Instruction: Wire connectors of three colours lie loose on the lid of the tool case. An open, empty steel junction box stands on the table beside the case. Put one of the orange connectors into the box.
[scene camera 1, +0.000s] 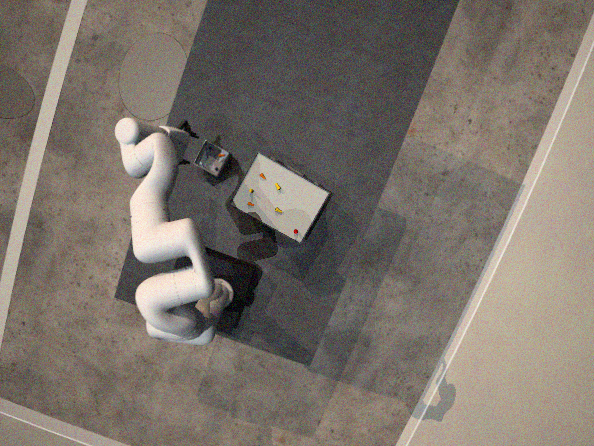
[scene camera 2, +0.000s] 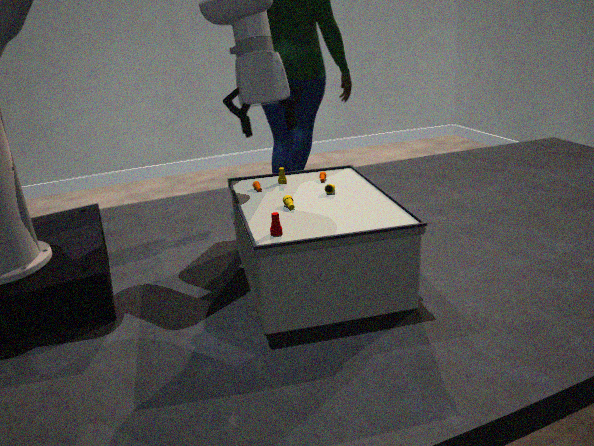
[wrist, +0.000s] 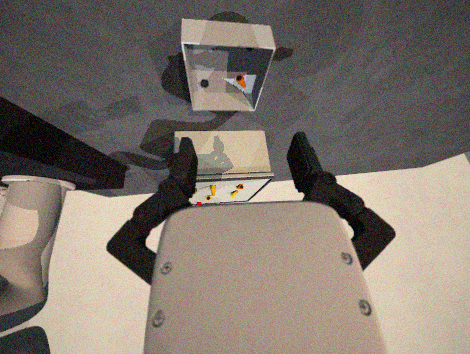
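Seen in the pictures: gripper, fingertip midpoint: (scene camera 1: 191, 149) (scene camera 2: 270, 133) (wrist: 242, 146); arm's base, origin of the base link: (scene camera 1: 217, 293) (scene camera 2: 10, 264) (wrist: 43, 182).
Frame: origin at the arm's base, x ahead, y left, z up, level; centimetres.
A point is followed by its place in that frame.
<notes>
The open steel junction box (scene camera 1: 223, 167) {x 46.7, y 16.6, z -6.1 cm} (wrist: 227, 33) {x 48.9, y 26.7, z -5.0 cm} stands beside the tool case (scene camera 1: 311, 201) {x 48.1, y -19.9, z 5.3 cm} (scene camera 2: 340, 280) {x 42.4, y -23.2, z -0.7 cm} (wrist: 250, 150) {x 52.8, y 4.9, z -1.4 cm}. An orange connector (scene camera 1: 221, 155) {x 50.8, y 18.9, z -6.1 cm} (wrist: 241, 80) {x 50.7, y 19.9, z -5.7 cm} lies inside the box on its floor, apart from the fingers. Another orange connector (scene camera 1: 262, 176) {x 49.7, y -0.2, z 6.1 cm} (scene camera 2: 322, 177) {x 49.4, y -1.0, z 6.0 cm} and a third orange connector (scene camera 1: 250, 204) {x 38.7, y 0.1, z 6.1 cm} (scene camera 2: 257, 186) {x 38.6, y -0.3, z 5.9 cm} lie on the case lid. My gripper (scene camera 1: 191, 149) {x 49.1, y 25.9, z 8.6 cm} (scene camera 2: 269, 131) {x 49.1, y 25.9, z 8.6 cm} (wrist: 242, 146) {x 49.1, y 25.9, z 8.6 cm} is wide open, with nothing between its fingers. It is raised, off to the box's side away from the case. The box does not show in the scene camera 2 view.
Several yellow connectors, one of them a yellow connector (scene camera 1: 278, 186) (scene camera 2: 288, 202), are on the lid. A red connector (scene camera 1: 296, 231) {x 36.2, y -18.9, z 7.9 cm} (scene camera 2: 276, 225) {x 35.7, y -19.3, z 6.6 cm} stands near a lid corner. A person in a green top (scene camera 2: 300, 45) stands behind the arm. The arm's base is on a black block (scene camera 2: 60, 300) {x 7.5, y -10.3, z -2.3 cm}.
</notes>
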